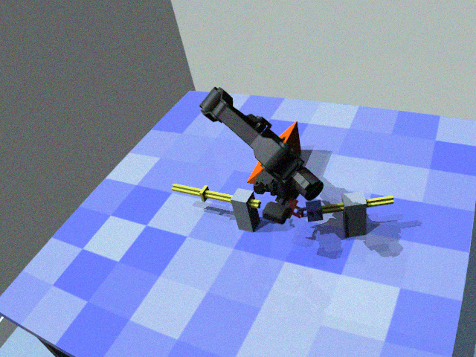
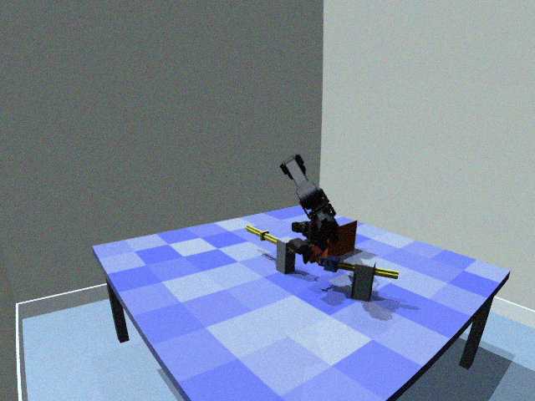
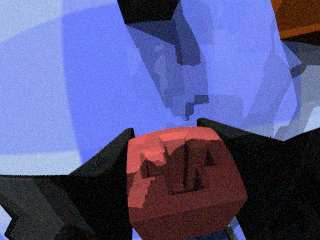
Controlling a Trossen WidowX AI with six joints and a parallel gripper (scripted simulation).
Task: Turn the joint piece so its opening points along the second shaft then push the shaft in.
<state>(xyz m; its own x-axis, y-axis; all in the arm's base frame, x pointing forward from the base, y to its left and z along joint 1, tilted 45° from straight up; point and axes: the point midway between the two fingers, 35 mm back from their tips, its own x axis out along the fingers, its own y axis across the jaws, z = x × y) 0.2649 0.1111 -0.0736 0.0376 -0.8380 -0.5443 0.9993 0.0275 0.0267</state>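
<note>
Now: gripper tip 20 mm to the right of the red square joint piece and 30 mm below it.
</note>
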